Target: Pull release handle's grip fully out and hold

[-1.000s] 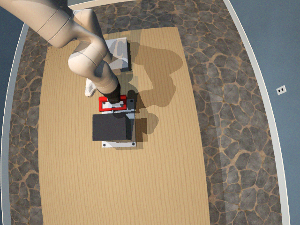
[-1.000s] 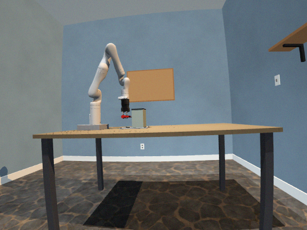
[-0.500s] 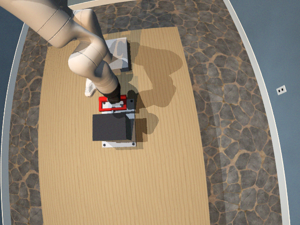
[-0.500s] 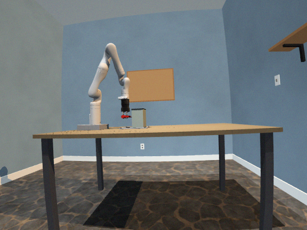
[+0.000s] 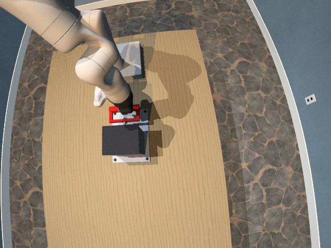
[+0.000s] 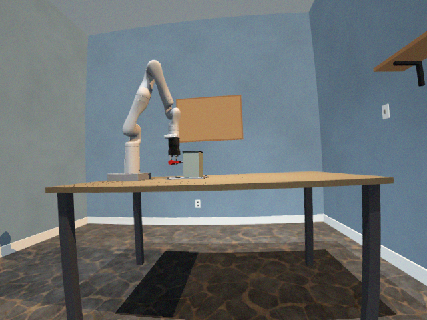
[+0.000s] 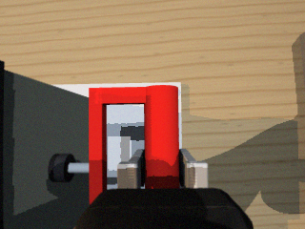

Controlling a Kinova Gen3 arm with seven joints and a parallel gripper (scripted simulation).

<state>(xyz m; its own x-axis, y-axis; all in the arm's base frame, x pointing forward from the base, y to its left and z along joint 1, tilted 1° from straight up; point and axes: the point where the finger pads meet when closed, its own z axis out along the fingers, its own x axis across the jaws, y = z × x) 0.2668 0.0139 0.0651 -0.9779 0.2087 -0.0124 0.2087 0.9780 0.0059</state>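
Now: the base plate 100 mm below my hand, 90 mm ahead of it and 20 mm to the right of it.
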